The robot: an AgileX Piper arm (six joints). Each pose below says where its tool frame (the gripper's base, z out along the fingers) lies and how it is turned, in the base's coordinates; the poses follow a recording.
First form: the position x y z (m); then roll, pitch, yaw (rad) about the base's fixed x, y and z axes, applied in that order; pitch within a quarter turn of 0, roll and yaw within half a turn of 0.
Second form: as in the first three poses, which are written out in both.
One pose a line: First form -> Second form
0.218, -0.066, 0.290, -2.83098, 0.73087, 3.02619 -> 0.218, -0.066, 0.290, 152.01, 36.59, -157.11
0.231, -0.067, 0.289, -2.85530, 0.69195, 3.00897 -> 0.231, -0.067, 0.289, 153.96, 34.71, -158.19
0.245, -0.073, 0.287, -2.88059, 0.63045, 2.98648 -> 0.245, -0.073, 0.287, 156.28, 31.52, -159.43
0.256, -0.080, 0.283, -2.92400, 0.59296, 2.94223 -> 0.256, -0.080, 0.283, 158.46, 29.48, -159.02
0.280, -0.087, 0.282, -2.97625, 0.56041, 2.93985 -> 0.280, -0.087, 0.282, 162.32, 28.73, -161.15
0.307, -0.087, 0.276, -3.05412, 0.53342, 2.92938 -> 0.307, -0.087, 0.276, 167.38, 28.47, -163.26
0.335, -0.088, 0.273, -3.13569, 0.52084, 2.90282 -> 0.335, -0.088, 0.273, 171.90, 28.82, -164.15
